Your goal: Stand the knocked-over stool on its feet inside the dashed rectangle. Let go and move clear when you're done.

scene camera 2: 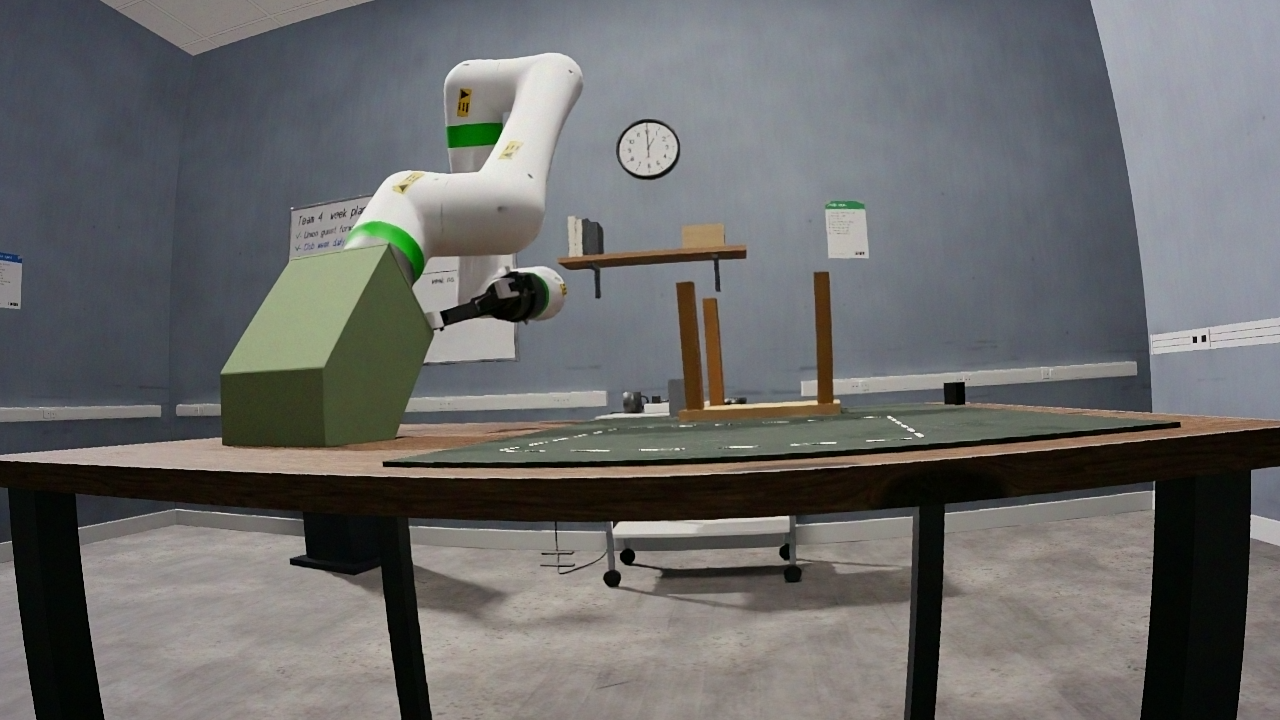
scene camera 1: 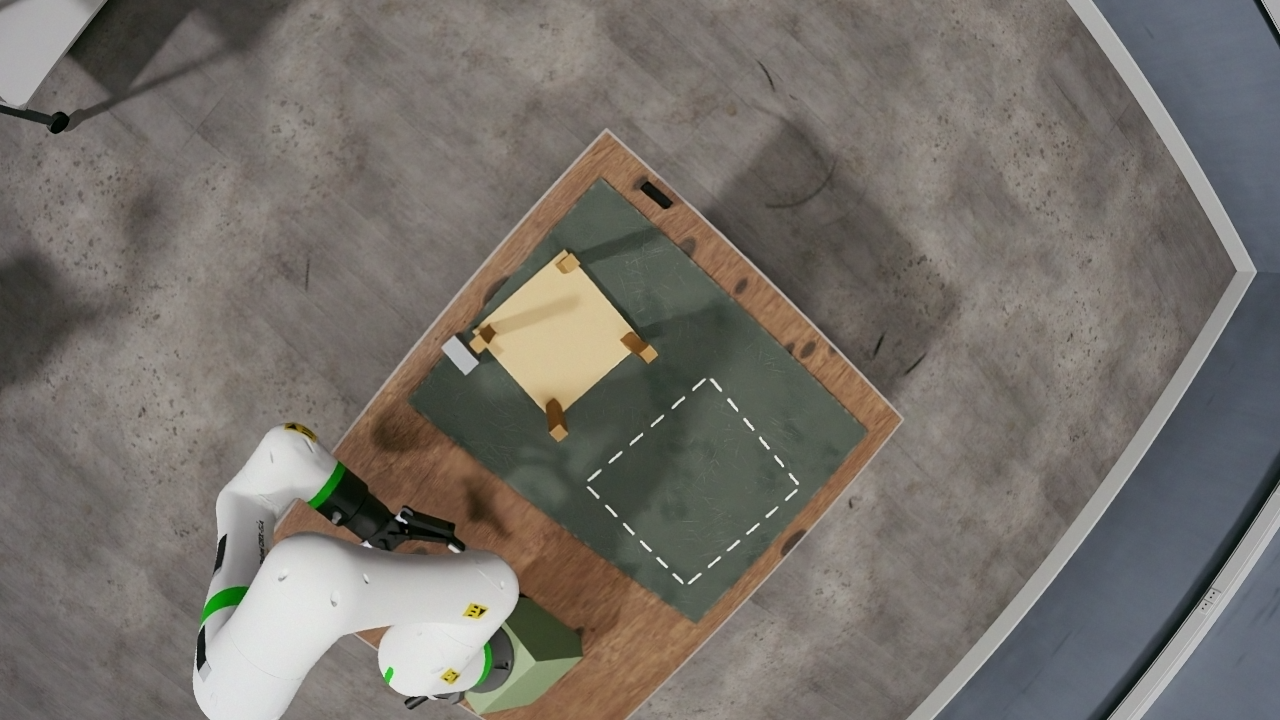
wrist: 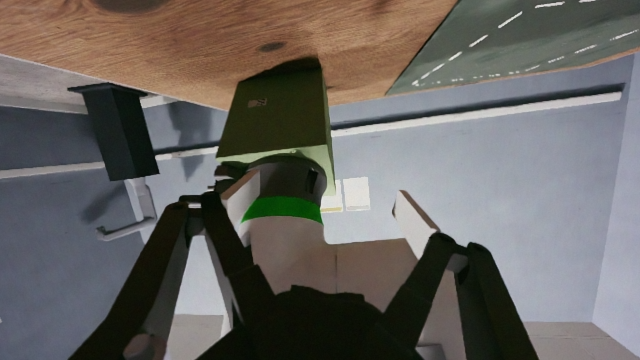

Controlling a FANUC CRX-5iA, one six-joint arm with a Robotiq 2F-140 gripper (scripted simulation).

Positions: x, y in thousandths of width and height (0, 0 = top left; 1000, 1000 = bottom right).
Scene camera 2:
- gripper: 358, 426
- wooden stool: 543, 570
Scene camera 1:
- wooden stool: 436, 466
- grey block: 359, 488
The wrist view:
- gripper: 512, 535
